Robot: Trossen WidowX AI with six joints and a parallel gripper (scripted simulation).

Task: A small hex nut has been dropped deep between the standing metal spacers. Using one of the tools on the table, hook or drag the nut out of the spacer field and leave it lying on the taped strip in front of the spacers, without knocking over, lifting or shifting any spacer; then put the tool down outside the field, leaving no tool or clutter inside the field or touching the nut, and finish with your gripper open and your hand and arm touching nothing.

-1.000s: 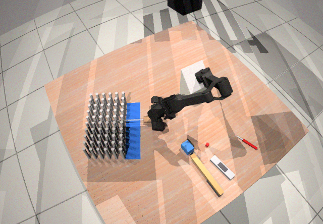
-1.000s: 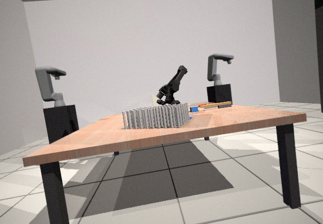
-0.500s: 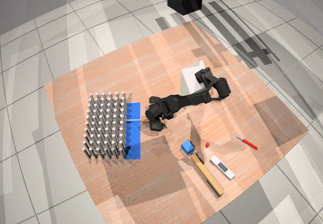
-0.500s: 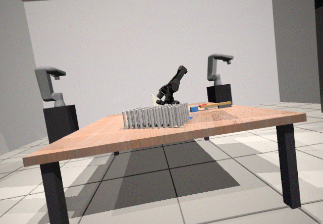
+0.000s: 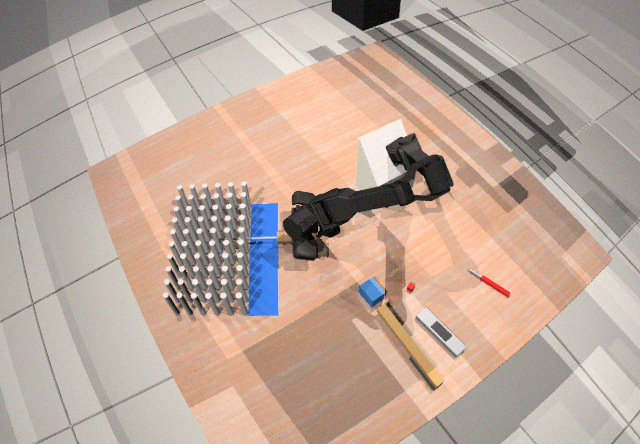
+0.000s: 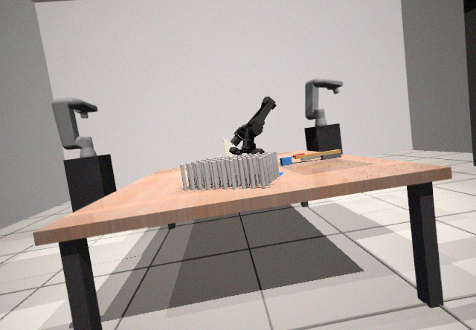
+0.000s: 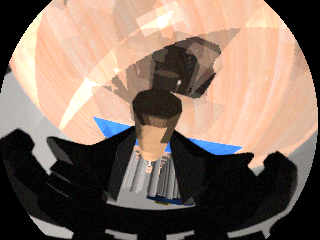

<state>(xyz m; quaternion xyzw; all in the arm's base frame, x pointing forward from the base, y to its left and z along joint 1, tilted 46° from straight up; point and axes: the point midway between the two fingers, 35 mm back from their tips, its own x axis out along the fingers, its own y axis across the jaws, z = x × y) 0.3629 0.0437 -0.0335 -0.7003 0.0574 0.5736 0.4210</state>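
My gripper tip is now 9 cm short of the blue taped strip, 2 cm to the left of it and 3 cm above it. Also, from my gripper tip: red cube (17 cm behind, 31 cm to the left, 2 cm below); then hex nut (21 cm ahead, 14 cm to the right, 3 cm below); then blue block (7 cm behind, 26 cm to the left, 1 cm below).
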